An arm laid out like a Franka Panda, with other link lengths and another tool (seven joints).
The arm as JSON. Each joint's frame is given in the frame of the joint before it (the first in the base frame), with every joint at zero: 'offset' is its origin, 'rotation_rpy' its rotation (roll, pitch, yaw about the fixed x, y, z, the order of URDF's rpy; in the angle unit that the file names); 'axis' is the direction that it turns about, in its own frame. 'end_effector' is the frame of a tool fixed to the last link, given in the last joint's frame.
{
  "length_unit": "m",
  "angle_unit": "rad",
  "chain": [
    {
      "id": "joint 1",
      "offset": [
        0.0,
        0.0,
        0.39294
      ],
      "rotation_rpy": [
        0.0,
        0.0,
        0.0
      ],
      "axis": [
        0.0,
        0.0,
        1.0
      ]
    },
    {
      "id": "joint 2",
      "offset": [
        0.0,
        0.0,
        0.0
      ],
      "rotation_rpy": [
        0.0,
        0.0,
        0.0
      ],
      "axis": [
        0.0,
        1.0,
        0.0
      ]
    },
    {
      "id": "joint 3",
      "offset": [
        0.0,
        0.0,
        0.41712
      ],
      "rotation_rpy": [
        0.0,
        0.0,
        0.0
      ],
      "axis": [
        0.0,
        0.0,
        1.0
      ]
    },
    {
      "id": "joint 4",
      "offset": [
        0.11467,
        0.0,
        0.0
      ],
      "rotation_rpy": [
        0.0,
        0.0,
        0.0
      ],
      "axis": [
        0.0,
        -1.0,
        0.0
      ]
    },
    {
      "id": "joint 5",
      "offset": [
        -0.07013,
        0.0,
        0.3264
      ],
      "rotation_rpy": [
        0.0,
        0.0,
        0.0
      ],
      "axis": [
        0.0,
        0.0,
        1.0
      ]
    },
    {
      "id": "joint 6",
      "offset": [
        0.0,
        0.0,
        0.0
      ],
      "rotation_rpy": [
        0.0,
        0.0,
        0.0
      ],
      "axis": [
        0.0,
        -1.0,
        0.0
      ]
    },
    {
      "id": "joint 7",
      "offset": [
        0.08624,
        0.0,
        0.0
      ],
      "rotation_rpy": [
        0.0,
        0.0,
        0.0
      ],
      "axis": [
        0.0,
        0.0,
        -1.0
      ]
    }
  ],
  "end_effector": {
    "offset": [
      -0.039,
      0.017,
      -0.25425
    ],
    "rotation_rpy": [
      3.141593,
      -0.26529,
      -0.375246
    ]
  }
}
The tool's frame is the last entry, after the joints.
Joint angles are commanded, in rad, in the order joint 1, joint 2, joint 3, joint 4, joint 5, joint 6, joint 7. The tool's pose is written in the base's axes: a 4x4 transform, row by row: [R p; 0 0 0 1], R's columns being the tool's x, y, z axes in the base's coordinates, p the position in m. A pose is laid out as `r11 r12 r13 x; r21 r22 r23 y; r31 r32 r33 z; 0 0 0 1`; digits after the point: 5 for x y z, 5 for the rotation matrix.
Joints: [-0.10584 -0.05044 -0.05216 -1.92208 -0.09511 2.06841 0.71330]
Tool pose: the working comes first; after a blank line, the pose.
Where each joint sits with the arm in this pose, in the base's axes (m; each line is computed from the numbers above, not from the rounded line before):
joint 1: 0.0000 0.0000 0.3929
joint 2: 0.0000 0.0000 0.3929
joint 3: -0.0209 0.0022 0.8095
joint 4: 0.0922 -0.0158 0.8153
joint 5: 0.4206 -0.0680 0.7855
joint 6: 0.4206 -0.0680 0.7855
joint 7: 0.5047 -0.0775 0.8022
the tool: 0.5378 -0.0657 0.5469

0.27863 -0.92348 0.26373 0.53782; -0.86461 -0.36074 -0.34972 -0.06575; 0.41810 -0.13058 -0.89897 0.54685; 0 0 0 1
